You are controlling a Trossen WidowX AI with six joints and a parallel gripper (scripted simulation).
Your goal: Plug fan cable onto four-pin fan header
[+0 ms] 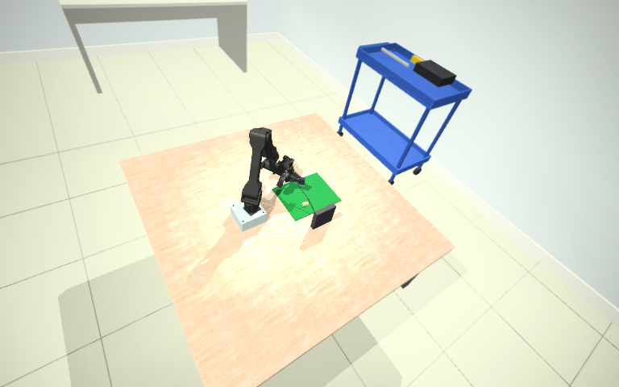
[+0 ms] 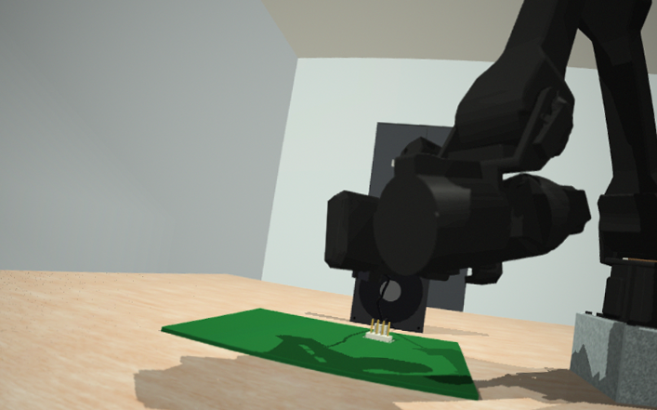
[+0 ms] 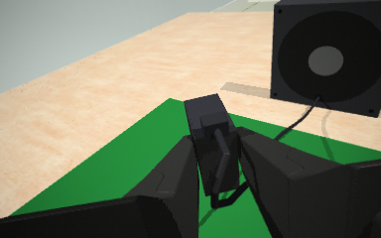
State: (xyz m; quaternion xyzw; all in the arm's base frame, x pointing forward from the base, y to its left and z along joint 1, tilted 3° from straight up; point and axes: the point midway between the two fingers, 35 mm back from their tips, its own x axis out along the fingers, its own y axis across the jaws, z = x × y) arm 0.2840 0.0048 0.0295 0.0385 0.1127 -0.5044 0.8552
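Now: the green board 120 mm below my gripper tip, 40 mm to the right of it and 30 mm ahead of it. Also, from my gripper tip: white four-pin header (110 mm below, 80 mm to the right, 30 mm behind); then black fan (220 mm to the right, 50 mm below, 50 mm behind); then black plug (10 mm below).
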